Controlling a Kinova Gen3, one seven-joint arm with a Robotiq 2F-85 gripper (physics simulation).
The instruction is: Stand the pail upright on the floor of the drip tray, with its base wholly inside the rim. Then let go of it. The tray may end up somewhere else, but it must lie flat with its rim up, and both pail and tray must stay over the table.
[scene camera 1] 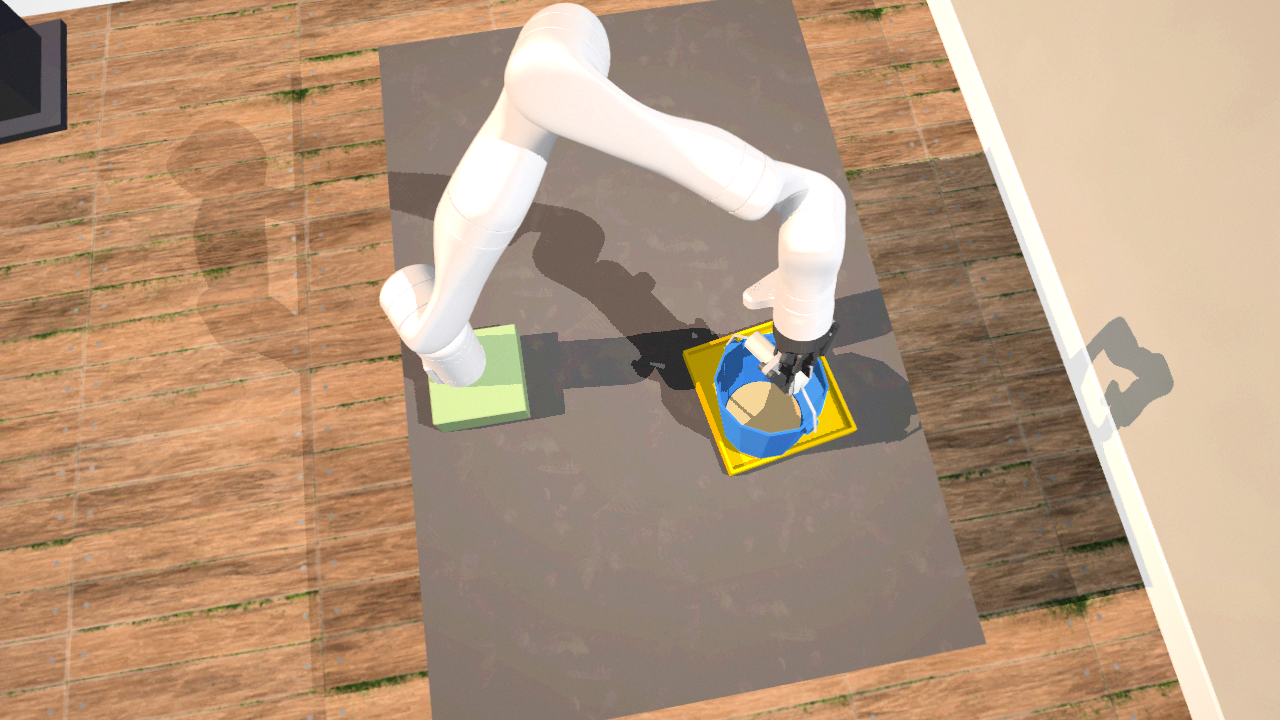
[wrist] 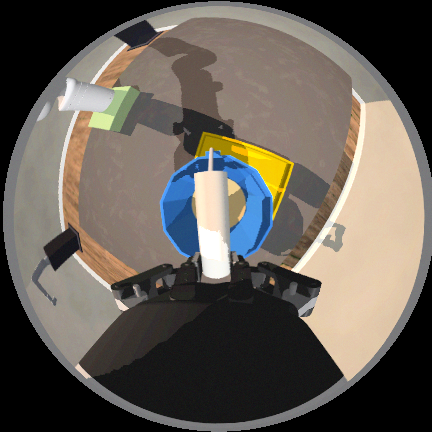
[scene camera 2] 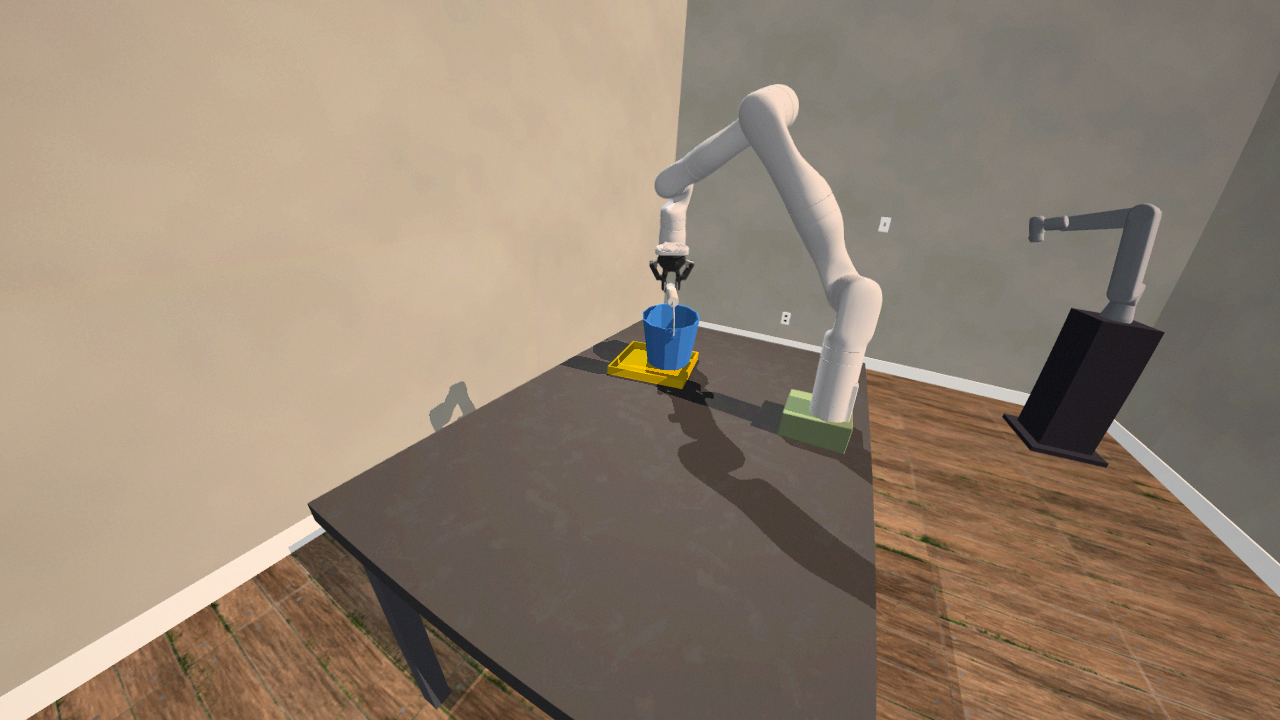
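Where they show: gripper, fingertip midpoint: [scene camera 1: 795,383] [wrist: 215,259] [scene camera 2: 670,291]; arm's base, origin of the base link: [scene camera 1: 459,362] [wrist: 104,100] [scene camera 2: 828,413].
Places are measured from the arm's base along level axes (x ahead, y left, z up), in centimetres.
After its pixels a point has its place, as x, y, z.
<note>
The blue pail [scene camera 1: 765,441] @[45.5, -28.2, 8.2] [scene camera 2: 669,344] @[46.1, -13.2, 3.8] [wrist: 260,205] @[55.7, -16.9, 6.2] looks upright, with its mouth up. Its base shows over the yellow drip tray [scene camera 1: 836,416] @[62.5, -25.0, -6.2] [scene camera 2: 626,360] @[61.4, -16.2, -6.2] [wrist: 265,167] @[56.8, -9.3, -6.2], towards the tray's robot side in the scene camera 2 view. The near rim partly hides where the base meets the tray floor, so I cannot tell whether it rests there. The tray lies flat on the table, rim up. My gripper [scene camera 1: 787,379] @[50.2, -22.4, 17.7] [scene camera 2: 671,284] @[50.2, -22.4, 17.7] [wrist: 215,259] @[50.2, -22.4, 17.7] is above the pail's mouth, shut on the white handle grip [scene camera 1: 759,344] @[46.7, -15.6, 18.6] [scene camera 2: 671,295] @[47.3, -14.5, 18.5] [wrist: 212,215] @[48.0, -17.1, 19.0], which stands raised over the pail.
The robot's base stands on a green block [scene camera 1: 505,385] @[6.8, -6.0, -0.6] [scene camera 2: 816,434] @[2.0, 5.4, -3.5] [wrist: 117,112] @[9.8, -5.1, -1.5] at one side of the grey table [scene camera 1: 626,555] @[20.0, -38.7, -6.6] [scene camera 2: 572,537] @[39.2, 52.7, -6.6] [wrist: 280,75] @[51.4, 24.1, -6.6]. A beige wall [scene camera 1: 1163,179] [scene camera 2: 358,179] [wrist: 360,200] rises beyond the table's edge on the tray side.
</note>
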